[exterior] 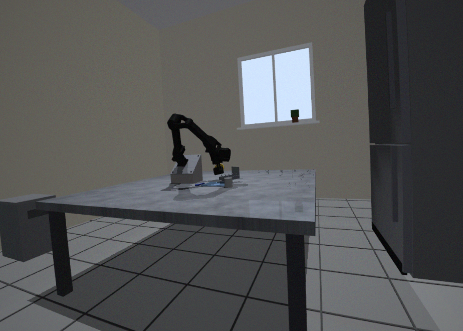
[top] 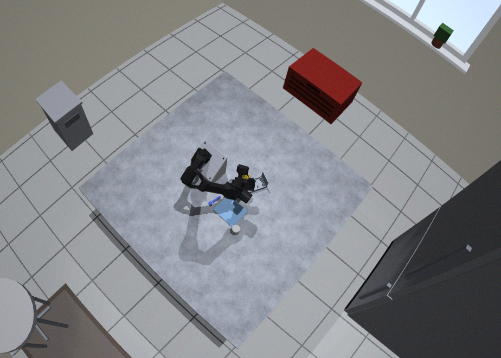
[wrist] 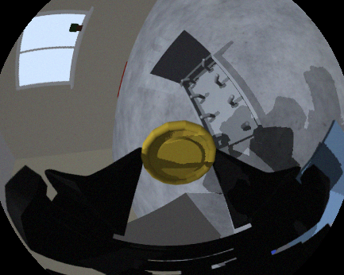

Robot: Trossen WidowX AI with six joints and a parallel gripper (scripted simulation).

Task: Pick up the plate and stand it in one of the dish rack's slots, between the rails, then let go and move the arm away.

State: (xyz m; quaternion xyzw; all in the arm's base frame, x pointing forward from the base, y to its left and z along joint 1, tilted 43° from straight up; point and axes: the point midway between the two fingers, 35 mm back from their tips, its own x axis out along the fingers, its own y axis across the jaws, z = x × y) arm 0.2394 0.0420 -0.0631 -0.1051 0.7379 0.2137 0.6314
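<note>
My gripper tip is now 60 mm short of the grey dish rack, 30 mm to the right of it and 50 mm above it. Also, from my gripper tip: white cup 180 mm ahead, 250 mm to the right, 50 mm below; then yellow plate 10 mm to the right; then blue mat 70 mm ahead, 180 mm to the right, 70 mm below.
</note>
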